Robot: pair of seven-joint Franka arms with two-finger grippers.
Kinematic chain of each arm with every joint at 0, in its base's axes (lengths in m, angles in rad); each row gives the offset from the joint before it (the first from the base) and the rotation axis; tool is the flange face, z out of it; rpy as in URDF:
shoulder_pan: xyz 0 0 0.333 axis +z
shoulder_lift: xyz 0 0 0 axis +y
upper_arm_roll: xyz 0 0 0.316 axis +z
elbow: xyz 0.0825 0 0 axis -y
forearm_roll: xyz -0.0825 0 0.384 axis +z
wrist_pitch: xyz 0 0 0 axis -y
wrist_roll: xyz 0.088 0 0 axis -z
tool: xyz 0 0 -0.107 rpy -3.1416 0 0
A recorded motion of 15 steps. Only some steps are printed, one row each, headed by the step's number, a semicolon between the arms.
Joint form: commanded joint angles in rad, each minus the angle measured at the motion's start. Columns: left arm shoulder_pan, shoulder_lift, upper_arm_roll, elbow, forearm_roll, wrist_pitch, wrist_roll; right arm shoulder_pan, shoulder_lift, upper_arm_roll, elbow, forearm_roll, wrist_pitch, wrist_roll.
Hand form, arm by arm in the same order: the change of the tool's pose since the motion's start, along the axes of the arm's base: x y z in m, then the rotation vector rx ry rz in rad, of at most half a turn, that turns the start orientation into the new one. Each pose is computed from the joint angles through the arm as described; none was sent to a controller.
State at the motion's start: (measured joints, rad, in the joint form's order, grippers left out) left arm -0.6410 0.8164 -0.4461 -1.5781 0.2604 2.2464 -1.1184; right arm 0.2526 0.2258 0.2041 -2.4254 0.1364 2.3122 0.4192
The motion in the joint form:
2: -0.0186 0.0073 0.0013 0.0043 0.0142 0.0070 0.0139; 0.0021 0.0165 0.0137 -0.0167 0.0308 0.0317 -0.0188
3: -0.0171 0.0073 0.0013 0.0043 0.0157 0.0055 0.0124; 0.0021 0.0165 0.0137 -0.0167 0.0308 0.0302 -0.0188
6: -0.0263 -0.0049 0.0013 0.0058 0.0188 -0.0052 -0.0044; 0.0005 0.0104 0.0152 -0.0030 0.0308 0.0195 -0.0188
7: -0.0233 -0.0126 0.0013 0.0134 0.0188 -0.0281 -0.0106; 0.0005 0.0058 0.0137 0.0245 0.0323 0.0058 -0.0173
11: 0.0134 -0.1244 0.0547 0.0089 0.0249 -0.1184 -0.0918; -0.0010 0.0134 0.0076 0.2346 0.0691 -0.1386 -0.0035
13: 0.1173 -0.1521 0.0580 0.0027 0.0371 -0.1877 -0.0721; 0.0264 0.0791 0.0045 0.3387 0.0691 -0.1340 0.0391
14: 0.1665 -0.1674 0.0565 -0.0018 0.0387 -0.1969 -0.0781; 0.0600 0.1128 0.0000 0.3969 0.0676 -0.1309 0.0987
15: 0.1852 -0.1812 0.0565 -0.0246 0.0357 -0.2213 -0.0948; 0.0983 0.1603 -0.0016 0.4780 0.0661 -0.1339 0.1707
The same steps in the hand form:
2: -0.0092 -0.0069 -0.0027 -0.0032 -0.0101 -0.0387; -0.0084 0.0047 -0.0104 0.0204 0.0094 0.0028
3: -0.0084 -0.0062 -0.0029 -0.0013 -0.0105 -0.0369; -0.0086 0.0046 -0.0104 0.0199 0.0108 0.0029
6: -0.0125 -0.0098 0.0047 0.0028 -0.0190 -0.0322; -0.0036 0.0070 -0.0042 0.0246 0.0029 0.0036
7: -0.0089 -0.0086 0.0108 0.0139 -0.0201 -0.0233; 0.0062 0.0109 0.0056 0.0336 -0.0130 0.0000
11: 0.0414 0.0260 0.0661 0.0720 -0.0967 0.1229; 0.0643 0.0373 0.0666 0.0942 -0.0470 -0.0382
13: 0.0952 0.0792 0.0758 0.1316 -0.0909 0.1979; 0.0881 0.0625 0.0715 0.1121 -0.0773 -0.0600
14: 0.1182 0.1027 0.0833 0.1372 -0.0945 0.2502; 0.0964 0.0844 0.0756 0.1118 -0.0948 -0.0901
15: 0.1201 0.1165 0.0809 0.1699 -0.0787 0.2796; 0.1064 0.1131 0.0805 0.1153 -0.1106 -0.1260

